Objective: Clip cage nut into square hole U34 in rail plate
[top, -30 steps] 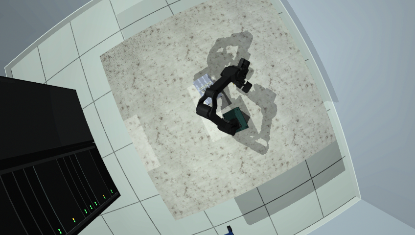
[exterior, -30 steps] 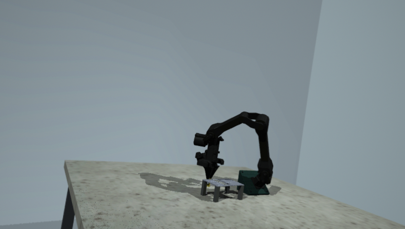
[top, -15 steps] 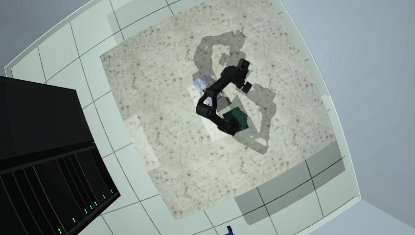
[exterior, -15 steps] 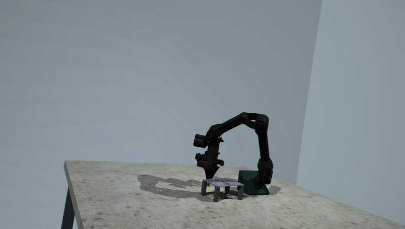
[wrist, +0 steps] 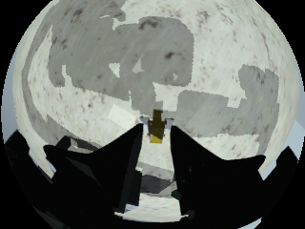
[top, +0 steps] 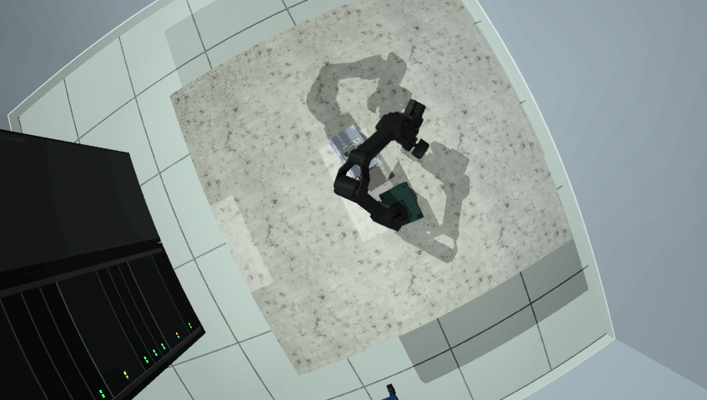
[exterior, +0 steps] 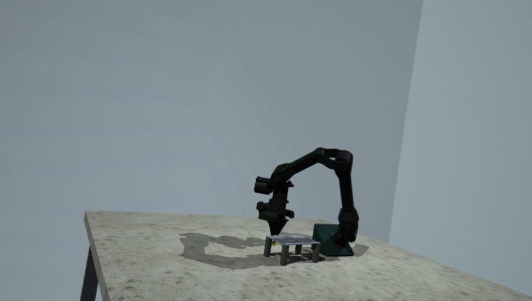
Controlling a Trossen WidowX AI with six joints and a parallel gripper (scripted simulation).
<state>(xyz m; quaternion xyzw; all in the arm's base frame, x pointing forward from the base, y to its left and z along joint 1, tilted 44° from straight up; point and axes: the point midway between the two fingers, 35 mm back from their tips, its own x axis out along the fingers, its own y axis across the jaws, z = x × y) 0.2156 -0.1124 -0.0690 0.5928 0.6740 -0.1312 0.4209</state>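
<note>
The cage nut is 1 cm below my gripper tip.
</note>
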